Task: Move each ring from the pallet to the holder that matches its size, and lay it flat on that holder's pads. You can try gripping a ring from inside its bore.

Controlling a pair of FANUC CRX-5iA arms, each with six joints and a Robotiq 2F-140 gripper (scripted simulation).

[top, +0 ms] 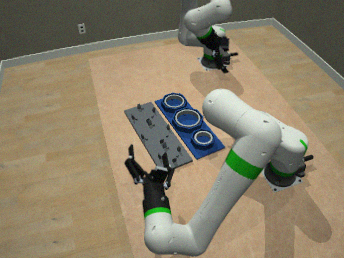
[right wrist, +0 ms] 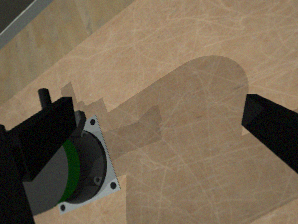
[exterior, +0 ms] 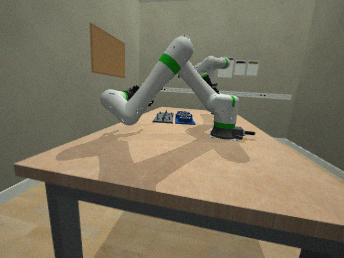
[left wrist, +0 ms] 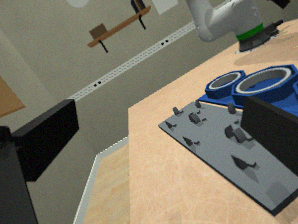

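Now: the small ring 290 mm behind my left hand, 160 mm to the right of it and 170 mm below it. From my left hand the other things lie so: grey holder board (80 mm behind, 270 mm to the right, 190 mm below); blue pallet (260 mm behind, 320 mm to the right, 180 mm below).
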